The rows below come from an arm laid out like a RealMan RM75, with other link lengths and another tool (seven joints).
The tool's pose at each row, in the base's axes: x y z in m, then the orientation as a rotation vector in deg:
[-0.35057 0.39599 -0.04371 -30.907 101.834 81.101]
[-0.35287 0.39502 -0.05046 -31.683 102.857 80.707]
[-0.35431 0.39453 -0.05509 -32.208 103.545 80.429]
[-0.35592 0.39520 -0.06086 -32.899 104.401 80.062]
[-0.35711 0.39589 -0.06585 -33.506 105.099 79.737]
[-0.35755 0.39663 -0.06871 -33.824 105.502 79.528]
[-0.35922 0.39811 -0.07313 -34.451 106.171 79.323]
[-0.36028 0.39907 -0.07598 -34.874 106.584 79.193]
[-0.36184 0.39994 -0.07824 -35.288 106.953 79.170]
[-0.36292 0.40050 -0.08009 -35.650 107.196 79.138]
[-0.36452 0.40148 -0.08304 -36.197 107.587 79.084]
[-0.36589 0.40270 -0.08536 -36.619 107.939 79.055]
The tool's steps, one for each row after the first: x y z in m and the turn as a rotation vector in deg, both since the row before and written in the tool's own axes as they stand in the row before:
[0.00656 -0.00273 -0.00116 0.310 1.102 -0.074]
[0.00445 -0.00192 -0.00049 0.214 0.742 -0.055]
[0.00558 -0.00215 0.00074 0.264 0.943 -0.092]
[0.00471 -0.00196 0.00089 0.215 0.791 -0.105]
[0.00257 -0.00119 0.00095 0.148 0.436 -0.056]
[0.00460 -0.00100 0.00154 0.117 0.800 -0.060]
[0.00294 -0.00065 0.00104 0.062 0.514 -0.053]
[0.00278 0.00005 0.00076 -0.019 0.492 -0.014]
[0.00214 -0.00015 0.00055 -0.031 0.372 -0.058]
[0.00333 -0.00030 0.00101 -0.037 0.579 -0.077]
[0.00269 -0.00001 0.00122 -0.024 0.484 -0.026]

